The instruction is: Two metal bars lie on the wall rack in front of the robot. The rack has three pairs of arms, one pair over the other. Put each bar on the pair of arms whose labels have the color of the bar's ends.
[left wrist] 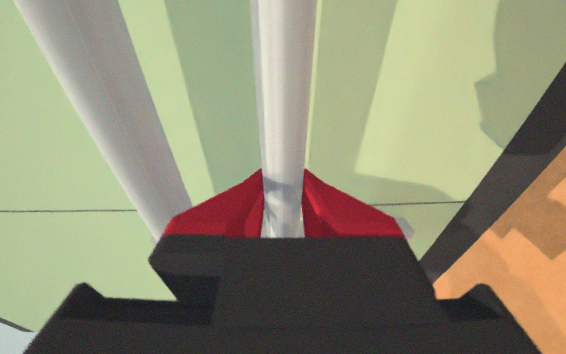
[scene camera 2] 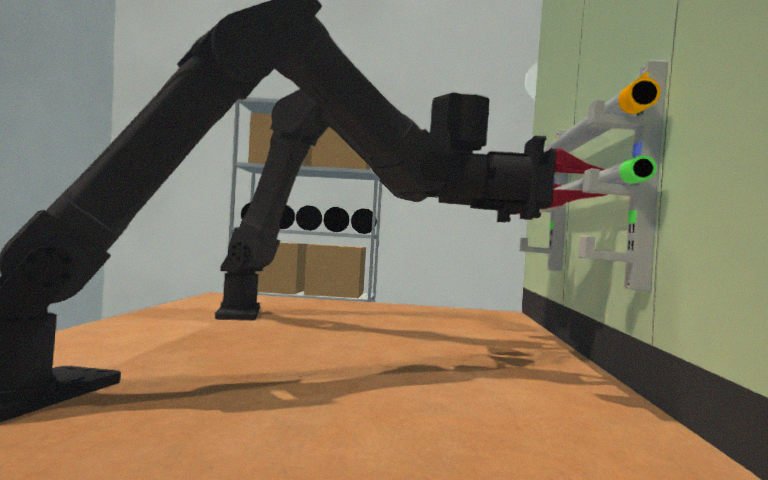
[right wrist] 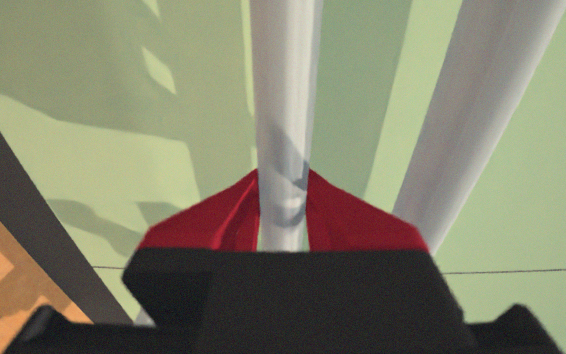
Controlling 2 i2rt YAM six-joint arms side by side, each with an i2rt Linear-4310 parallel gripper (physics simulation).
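Frame: origin at the left arm's base, x ahead, y left, z up, level; metres.
Seen in the pictures: left gripper, fingertip midpoint: (left wrist: 282,176); right gripper, fingertip midpoint: (right wrist: 282,178); left arm's base at its link origin: (scene camera 2: 239,312); right arm's base at its link origin: (scene camera 2: 3,404).
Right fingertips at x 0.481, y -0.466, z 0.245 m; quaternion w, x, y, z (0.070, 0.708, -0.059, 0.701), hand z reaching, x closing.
Offsets run from my right fingertips to a thing's top centre. "*": to the spot under its first point. Level surfaces: height alone.
The bar with green ends @[0.009 m ahead, 0.098 m left, 0.013 m up] (scene camera 2: 629,170) (left wrist: 285,100) (right wrist: 285,75) lies at the middle pair of arms of the wall rack @[* 0.017 m back, 0.112 m right, 0.107 m down] (scene camera 2: 640,271). A blue label @[* 0.022 m back, 0.100 m right, 0.028 m up] (scene camera 2: 637,149) is above those arms; a green label @[* 0.022 m back, 0.099 m right, 0.046 m down] (scene camera 2: 632,216) is above the lowest arms, which hold no bar. The bar with orange ends @[0.009 m ahead, 0.106 m left, 0.093 m up] (scene camera 2: 580,129) (left wrist: 100,110) (right wrist: 480,110) lies on the top arms. My right gripper (scene camera 2: 601,181) (right wrist: 282,178) is shut on the green-ended bar. My left gripper (left wrist: 282,176) is shut on the same bar farther along; in scene camera 2 it is mostly hidden behind the right one.
The green wall (scene camera 2: 719,198) stands behind the rack, with a dark strip (scene camera 2: 679,379) along its foot. The wooden table @[0.245 m down] (scene camera 2: 339,441) lies below both arms. A shelf unit (scene camera 2: 305,169) with boxes stands in the background.
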